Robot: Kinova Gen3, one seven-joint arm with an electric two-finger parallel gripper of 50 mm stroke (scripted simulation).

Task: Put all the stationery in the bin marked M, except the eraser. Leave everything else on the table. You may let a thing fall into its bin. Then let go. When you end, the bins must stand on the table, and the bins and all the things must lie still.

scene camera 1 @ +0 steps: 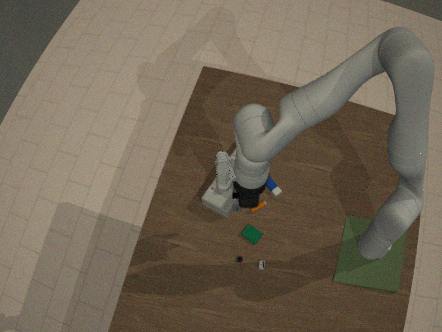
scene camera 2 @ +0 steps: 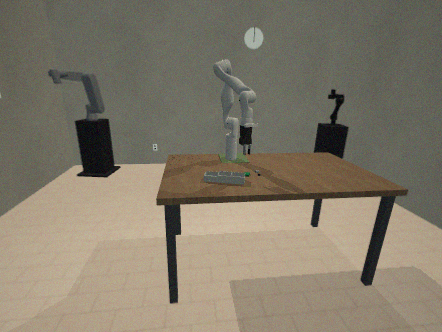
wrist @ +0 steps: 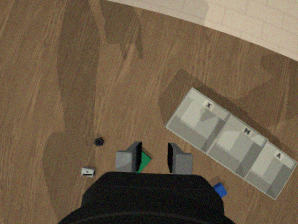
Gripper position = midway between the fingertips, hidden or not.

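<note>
The wrist view shows my gripper [wrist: 154, 152]. Scene camera 1 shows a grey three-compartment bin row [scene camera 1: 221, 202].
</note>
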